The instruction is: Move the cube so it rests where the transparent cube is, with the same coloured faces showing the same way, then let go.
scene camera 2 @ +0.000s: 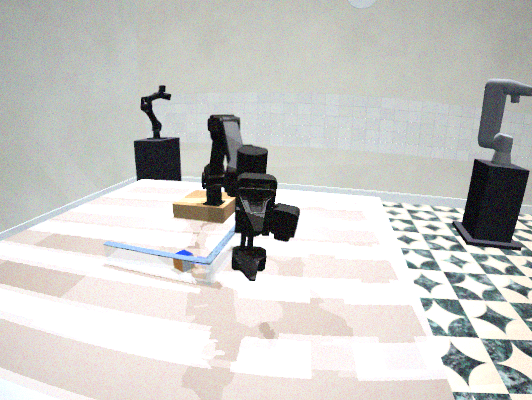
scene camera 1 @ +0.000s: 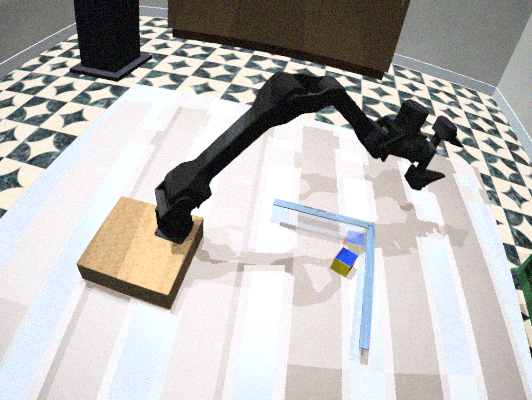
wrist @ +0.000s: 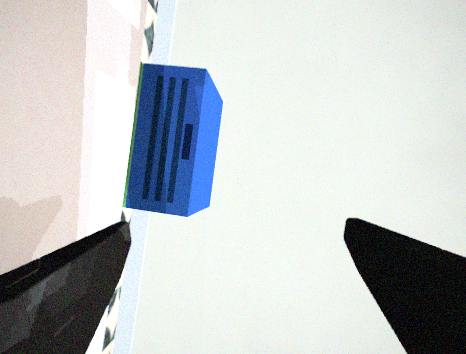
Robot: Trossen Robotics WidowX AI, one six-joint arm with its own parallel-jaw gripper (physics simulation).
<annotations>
My gripper shows in scene camera 2, in scene camera 1 [453,161] and in the wrist view. One and the same spot on my gripper: [wrist: 63,295] is [scene camera 2: 254,264].
</annotations>
